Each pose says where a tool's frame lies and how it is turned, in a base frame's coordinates. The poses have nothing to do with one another.
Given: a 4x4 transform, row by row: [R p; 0 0 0 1], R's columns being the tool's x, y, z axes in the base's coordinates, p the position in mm. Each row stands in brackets.
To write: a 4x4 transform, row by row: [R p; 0 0 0 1], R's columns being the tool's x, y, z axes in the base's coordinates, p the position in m. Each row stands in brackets. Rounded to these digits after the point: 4 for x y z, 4 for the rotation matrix.
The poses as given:
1: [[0.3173 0.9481 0.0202 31.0], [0.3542 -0.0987 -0.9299 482.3], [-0.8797 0.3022 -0.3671 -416.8], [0 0 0 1]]
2: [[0.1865 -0.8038 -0.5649 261.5], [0.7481 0.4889 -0.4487 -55.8], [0.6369 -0.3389 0.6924 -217.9], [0 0 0 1]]
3: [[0.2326 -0.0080 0.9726 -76.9], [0.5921 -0.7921 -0.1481 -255.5], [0.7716 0.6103 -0.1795 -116.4], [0 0 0 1]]
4: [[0.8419 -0.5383 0.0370 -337.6], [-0.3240 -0.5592 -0.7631 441.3], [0.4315 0.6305 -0.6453 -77.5], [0 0 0 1]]
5: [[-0.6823 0.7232 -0.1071 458.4], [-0.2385 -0.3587 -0.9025 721.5], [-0.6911 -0.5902 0.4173 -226.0], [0 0 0 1]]
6: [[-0.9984 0.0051 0.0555 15.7], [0.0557 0.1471 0.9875 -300.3], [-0.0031 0.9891 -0.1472 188.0], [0 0 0 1]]
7: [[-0.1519 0.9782 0.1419 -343.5], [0.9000 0.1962 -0.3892 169.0], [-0.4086 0.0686 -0.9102 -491.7], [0 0 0 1]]
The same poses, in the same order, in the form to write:
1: [[0.3173 0.9481 0.0202 0.0310], [0.3542 -0.0987 -0.9299 0.4823], [-0.8797 0.3022 -0.3671 -0.4168], [0 0 0 1]]
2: [[0.1865 -0.8038 -0.5649 0.2615], [0.7481 0.4889 -0.4487 -0.0558], [0.6369 -0.3389 0.6924 -0.2179], [0 0 0 1]]
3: [[0.2326 -0.0080 0.9726 -0.0769], [0.5921 -0.7921 -0.1481 -0.2555], [0.7716 0.6103 -0.1795 -0.1164], [0 0 0 1]]
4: [[0.8419 -0.5383 0.0370 -0.3376], [-0.3240 -0.5592 -0.7631 0.4413], [0.4315 0.6305 -0.6453 -0.0775], [0 0 0 1]]
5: [[-0.6823 0.7232 -0.1071 0.4584], [-0.2385 -0.3587 -0.9025 0.7215], [-0.6911 -0.5902 0.4173 -0.2260], [0 0 0 1]]
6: [[-0.9984 0.0051 0.0555 0.0157], [0.0557 0.1471 0.9875 -0.3003], [-0.0031 0.9891 -0.1472 0.1880], [0 0 0 1]]
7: [[-0.1519 0.9782 0.1419 -0.3435], [0.9000 0.1962 -0.3892 0.1690], [-0.4086 0.0686 -0.9102 -0.4917], [0 0 0 1]]
